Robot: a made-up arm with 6 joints. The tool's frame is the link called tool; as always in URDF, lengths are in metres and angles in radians. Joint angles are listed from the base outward.
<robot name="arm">
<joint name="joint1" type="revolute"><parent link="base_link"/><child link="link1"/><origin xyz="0 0 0.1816" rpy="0 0 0"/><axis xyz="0 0 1"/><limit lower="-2.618" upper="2.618"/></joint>
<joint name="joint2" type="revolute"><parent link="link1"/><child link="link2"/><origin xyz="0 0 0" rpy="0 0 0"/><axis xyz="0.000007 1 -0.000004"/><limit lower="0" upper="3.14"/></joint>
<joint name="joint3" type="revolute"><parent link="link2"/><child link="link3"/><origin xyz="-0.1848 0 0.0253" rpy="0 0 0"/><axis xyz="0.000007 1 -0.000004"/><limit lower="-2.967" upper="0"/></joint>
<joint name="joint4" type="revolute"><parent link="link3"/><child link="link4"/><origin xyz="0.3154 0 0.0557" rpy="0 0 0"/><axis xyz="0.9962 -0.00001 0.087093"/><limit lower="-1.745" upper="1.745"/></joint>
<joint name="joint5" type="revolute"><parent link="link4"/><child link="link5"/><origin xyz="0 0 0" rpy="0 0 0"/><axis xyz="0.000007 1 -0.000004"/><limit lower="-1.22" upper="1.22"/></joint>
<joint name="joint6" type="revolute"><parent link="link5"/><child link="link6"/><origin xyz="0.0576 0 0.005" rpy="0 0 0"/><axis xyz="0.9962 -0.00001 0.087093"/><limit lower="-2.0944" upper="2.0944"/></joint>
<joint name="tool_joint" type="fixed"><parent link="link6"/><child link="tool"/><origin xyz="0 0 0" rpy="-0.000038 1.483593 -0.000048"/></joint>
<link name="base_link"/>
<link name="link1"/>
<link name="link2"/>
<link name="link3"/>
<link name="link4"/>
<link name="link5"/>
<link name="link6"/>
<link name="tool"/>
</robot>
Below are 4 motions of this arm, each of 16 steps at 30 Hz.
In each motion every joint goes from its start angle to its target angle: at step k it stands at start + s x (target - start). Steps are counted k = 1, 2, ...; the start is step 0. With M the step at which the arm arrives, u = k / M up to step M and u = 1 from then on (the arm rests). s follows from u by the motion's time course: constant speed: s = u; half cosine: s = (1 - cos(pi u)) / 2; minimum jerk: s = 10 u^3 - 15 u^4 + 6 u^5.
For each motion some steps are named. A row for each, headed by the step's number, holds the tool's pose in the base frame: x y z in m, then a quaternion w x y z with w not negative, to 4 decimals.
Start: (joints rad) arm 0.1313 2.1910 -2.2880 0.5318 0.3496 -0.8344
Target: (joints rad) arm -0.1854 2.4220 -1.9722 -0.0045 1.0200 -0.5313
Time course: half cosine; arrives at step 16
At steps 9, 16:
9: 0.5012 -0.0208 0.2366 0.3426 -0.2283 0.9109 -0.0275
16: 0.4665 -0.0877 0.1406 0.0873 -0.1723 0.9806 -0.0348

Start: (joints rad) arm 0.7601 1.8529 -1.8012 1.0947 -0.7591 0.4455
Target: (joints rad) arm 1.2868 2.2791 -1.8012 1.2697 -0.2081 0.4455
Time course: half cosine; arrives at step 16
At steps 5, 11, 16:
5: 0.3174 0.3330 0.3650 0.4456 0.3890 0.4968 0.6350
11: 0.2093 0.4485 0.2419 0.2162 0.2798 0.7127 0.6059
16: 0.1507 0.4756 0.1916 0.1226 0.2260 0.7791 0.5718

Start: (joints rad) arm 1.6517 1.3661 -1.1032 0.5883 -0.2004 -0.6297
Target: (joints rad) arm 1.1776 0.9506 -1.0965 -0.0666 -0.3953 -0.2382
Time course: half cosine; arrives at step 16
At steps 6, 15, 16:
6: 0.0278 0.3390 0.3877 0.6164 -0.4387 0.4607 0.4641
15: 0.0993 0.2459 0.4804 0.8017 -0.3156 0.3304 0.3854
16: 0.0998 0.2444 0.4816 0.8039 -0.3143 0.3282 0.3838

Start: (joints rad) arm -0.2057 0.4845 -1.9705 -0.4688 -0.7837 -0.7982
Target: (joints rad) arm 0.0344 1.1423 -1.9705 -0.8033 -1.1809 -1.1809
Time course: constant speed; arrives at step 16
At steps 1, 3, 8, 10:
1: -0.1908 0.0569 0.6575 0.6791 0.0184 -0.3772 -0.6294
3: -0.1538 0.0474 0.6701 0.6690 0.0049 -0.3689 -0.6453
8: -0.0565 0.0335 0.6873 0.6454 -0.0376 -0.3583 -0.6736
10: -0.0166 0.0321 0.6882 0.6371 -0.0571 -0.3584 -0.6800

